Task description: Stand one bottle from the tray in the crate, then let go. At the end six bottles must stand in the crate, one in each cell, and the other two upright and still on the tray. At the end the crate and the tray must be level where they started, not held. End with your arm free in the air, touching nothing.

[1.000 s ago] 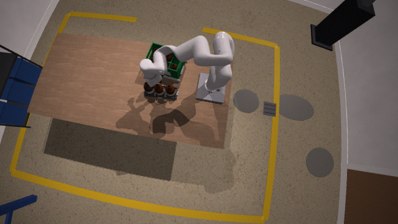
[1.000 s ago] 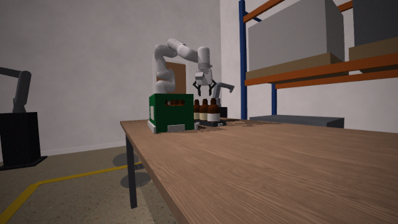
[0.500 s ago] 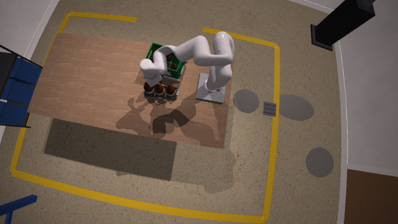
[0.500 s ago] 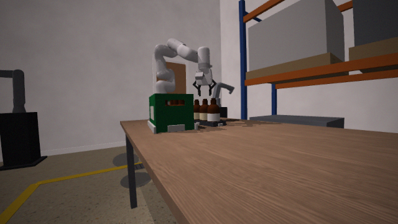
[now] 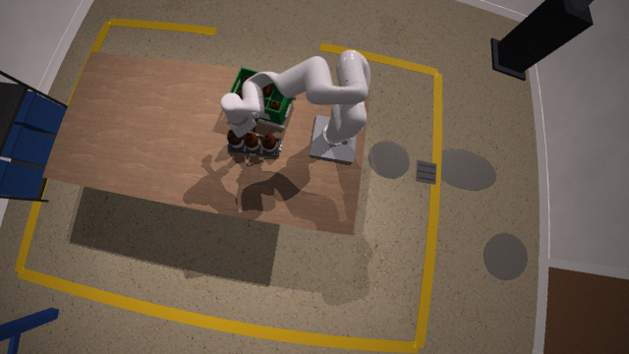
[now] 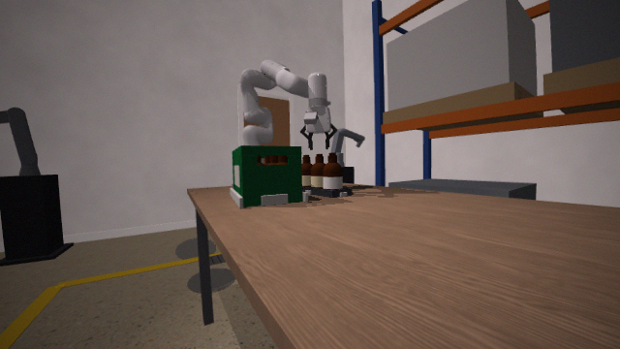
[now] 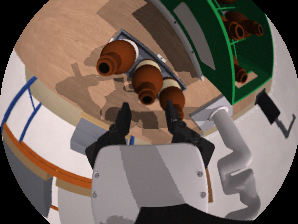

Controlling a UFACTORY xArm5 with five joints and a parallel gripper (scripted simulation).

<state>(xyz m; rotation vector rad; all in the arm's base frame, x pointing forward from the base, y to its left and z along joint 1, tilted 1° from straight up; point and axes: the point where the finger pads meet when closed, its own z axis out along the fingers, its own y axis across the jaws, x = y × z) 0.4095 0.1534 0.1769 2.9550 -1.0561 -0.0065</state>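
Now: hand 11 cm above the bottle. Also, from my hand: tray 18 cm below; green crate 1 cm ahead, 24 cm to the right, 11 cm below.
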